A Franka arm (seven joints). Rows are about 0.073 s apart.
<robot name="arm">
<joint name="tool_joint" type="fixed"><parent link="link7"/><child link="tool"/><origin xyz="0 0 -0.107" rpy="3.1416 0 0"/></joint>
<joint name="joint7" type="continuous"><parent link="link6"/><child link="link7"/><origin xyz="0.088 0 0" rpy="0 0 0"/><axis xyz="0 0 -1"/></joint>
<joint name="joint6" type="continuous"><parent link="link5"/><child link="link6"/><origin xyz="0 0 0" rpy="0 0 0"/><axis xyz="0 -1 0"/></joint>
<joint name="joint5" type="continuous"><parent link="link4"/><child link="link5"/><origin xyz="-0.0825 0 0.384" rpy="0 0 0"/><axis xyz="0 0 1"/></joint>
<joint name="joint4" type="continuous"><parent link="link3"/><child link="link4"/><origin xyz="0.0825 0 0" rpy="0 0 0"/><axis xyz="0 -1 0"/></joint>
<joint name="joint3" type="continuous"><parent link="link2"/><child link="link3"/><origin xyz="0 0 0.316" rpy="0 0 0"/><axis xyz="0 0 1"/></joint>
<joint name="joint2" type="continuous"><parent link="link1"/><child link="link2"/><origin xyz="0 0 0" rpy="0 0 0"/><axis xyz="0 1 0"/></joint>
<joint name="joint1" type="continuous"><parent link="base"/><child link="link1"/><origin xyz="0 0 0.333" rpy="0 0 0"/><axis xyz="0 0 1"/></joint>
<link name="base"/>
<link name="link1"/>
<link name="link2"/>
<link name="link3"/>
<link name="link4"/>
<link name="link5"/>
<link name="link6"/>
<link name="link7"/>
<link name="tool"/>
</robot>
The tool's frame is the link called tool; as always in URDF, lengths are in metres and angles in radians. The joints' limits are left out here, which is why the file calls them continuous.
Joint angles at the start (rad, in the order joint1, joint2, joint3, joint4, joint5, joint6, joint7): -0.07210, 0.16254, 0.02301, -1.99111, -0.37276, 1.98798, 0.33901
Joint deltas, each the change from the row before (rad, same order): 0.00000, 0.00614, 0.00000, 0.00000, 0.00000, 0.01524, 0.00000; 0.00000, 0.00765, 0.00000, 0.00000, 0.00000, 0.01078, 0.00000; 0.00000, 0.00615, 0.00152, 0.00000, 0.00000, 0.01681, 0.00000; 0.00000, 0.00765, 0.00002, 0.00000, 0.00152, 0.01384, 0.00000; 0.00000, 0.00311, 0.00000, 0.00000, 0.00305, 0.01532, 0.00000; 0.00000, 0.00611, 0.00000, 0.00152, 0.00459, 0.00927, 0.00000; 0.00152, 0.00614, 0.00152, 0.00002, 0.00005, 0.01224, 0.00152; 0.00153, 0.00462, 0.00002, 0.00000, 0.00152, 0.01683, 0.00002; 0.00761, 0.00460, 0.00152, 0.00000, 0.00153, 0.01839, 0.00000; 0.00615, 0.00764, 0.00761, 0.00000, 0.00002, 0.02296, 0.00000
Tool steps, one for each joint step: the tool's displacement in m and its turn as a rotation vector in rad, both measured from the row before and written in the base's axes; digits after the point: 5 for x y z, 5 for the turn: 0.00202, 0.00058, -0.00255, 0.00281, -0.00822, 0.00457; 0.00152, 0.00041, -0.00370, 0.00224, -0.00252, 0.00322; 0.00222, 0.00151, -0.00246, 0.00340, -0.00971, 0.00648; 0.00180, 0.00063, -0.00353, 0.00405, -0.00546, 0.00323; 0.00181, 0.00077, -0.00083, 0.00521, -0.01145, 0.00271; 0.00158, 0.00057, -0.00232, 0.00561, -0.00434, 0.00001; 0.00167, 0.00222, -0.00273, 0.00263, -0.00594, 0.00502; 0.00205, 0.00165, -0.00155, 0.00436, -0.01135, 0.00539; 0.00249, 0.00613, -0.00141, 0.00501, -0.01284, 0.01334; 0.00308, 0.00892, -0.00282, 0.00633, -0.01412, 0.01993
